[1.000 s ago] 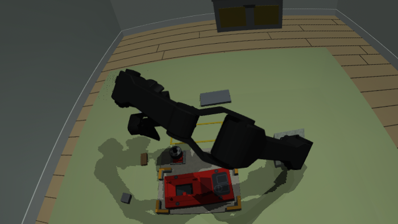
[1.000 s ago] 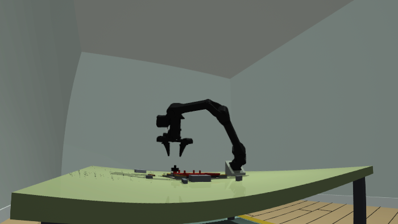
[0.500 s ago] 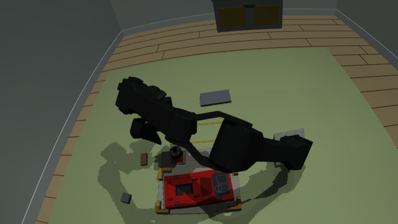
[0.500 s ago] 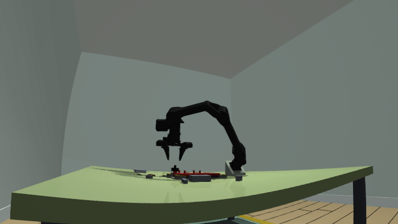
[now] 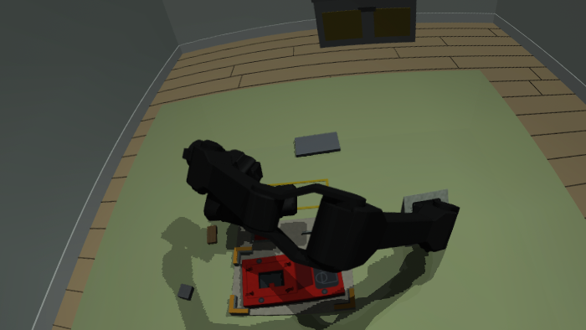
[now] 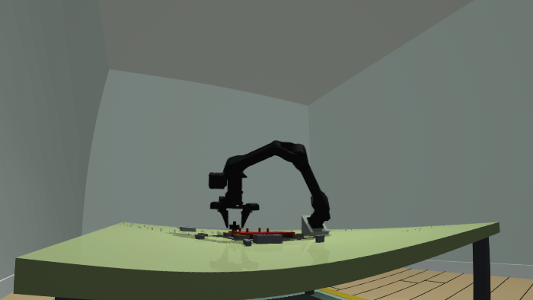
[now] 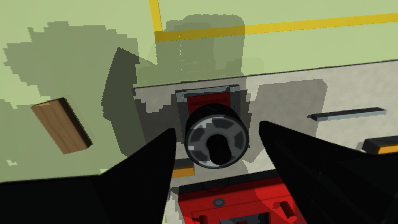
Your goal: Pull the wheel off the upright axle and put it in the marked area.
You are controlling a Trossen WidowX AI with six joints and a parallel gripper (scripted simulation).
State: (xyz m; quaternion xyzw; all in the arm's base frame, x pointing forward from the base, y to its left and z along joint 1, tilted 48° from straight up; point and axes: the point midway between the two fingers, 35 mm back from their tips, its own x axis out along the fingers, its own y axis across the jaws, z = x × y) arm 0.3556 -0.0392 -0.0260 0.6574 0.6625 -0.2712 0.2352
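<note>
My gripper tip is now 130 mm short of the brown block and 30 mm above it. From my gripper tip the other things lie so: small grey cube 180 mm ahead, 150 mm to the left, 30 mm below; then grey bar 140 mm ahead, 240 mm to the right, 20 mm below.
</note>
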